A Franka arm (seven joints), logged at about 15 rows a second.
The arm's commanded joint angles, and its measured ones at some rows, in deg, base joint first. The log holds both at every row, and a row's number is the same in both.
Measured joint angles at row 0:
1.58, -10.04, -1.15, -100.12, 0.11, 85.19, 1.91
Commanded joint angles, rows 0 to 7:
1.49, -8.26, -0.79, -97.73, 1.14, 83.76, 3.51
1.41, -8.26, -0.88, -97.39, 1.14, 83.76, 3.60
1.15, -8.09, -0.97, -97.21, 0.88, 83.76, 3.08
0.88, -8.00, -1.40, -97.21, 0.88, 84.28, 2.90
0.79, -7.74, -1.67, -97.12, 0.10, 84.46, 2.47
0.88, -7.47, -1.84, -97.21, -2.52, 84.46, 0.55
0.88, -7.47, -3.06, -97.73, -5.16, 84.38, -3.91
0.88, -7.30, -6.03, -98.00, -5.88, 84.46, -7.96
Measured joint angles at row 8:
1.16, -8.60, -1.95, -98.94, -2.53, 85.22, 0.27
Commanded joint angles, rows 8 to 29:
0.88, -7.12, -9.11, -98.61, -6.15, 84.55, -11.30
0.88, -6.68, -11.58, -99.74, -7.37, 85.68, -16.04
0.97, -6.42, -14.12, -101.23, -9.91, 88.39, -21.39
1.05, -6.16, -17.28, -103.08, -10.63, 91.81, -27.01
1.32, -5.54, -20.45, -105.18, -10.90, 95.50, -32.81
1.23, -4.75, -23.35, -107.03, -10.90, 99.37, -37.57
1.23, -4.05, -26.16, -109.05, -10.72, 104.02, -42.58
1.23, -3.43, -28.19, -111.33, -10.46, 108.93, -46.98
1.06, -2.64, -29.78, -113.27, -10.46, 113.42, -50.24
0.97, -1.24, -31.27, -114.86, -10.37, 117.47, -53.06
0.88, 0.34, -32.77, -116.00, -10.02, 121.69, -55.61
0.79, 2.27, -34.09, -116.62, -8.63, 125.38, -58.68
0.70, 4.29, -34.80, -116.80, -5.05, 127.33, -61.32
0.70, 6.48, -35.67, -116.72, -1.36, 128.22, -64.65
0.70, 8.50, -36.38, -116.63, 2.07, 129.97, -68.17
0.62, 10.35, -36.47, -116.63, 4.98, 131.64, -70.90
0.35, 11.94, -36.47, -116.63, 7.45, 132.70, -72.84
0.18, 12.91, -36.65, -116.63, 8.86, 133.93, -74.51
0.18, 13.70, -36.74, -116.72, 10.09, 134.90, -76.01
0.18, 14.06, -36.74, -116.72, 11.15, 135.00, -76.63
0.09, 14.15, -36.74, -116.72, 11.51, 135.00, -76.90
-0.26, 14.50, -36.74, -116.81, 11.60, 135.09, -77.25
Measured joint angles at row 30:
0.28, 13.57, -36.33, -117.64, 9.07, 134.86, -73.86
